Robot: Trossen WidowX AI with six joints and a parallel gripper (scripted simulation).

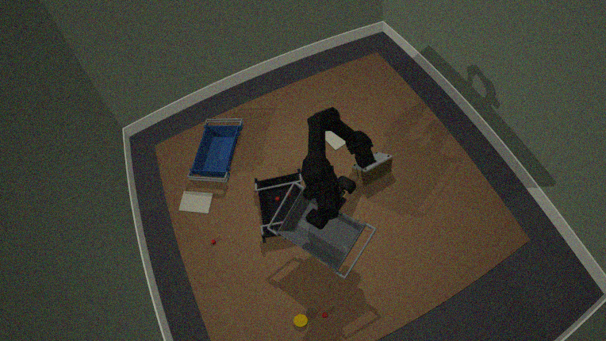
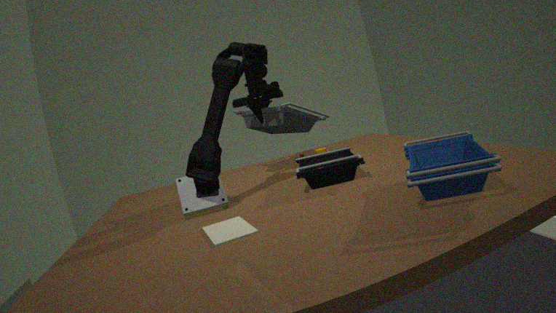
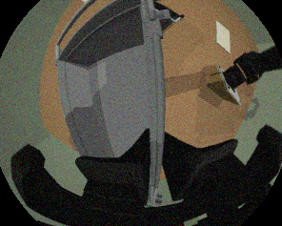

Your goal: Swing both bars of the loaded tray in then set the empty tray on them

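The grey tray is 7 cm ahead of my gripper tip, 4 cm to the left of it and 1 cm above it. Round my gripper tip: yellow disc (24 cm ahead, 27 cm to the left, 19 cm below).
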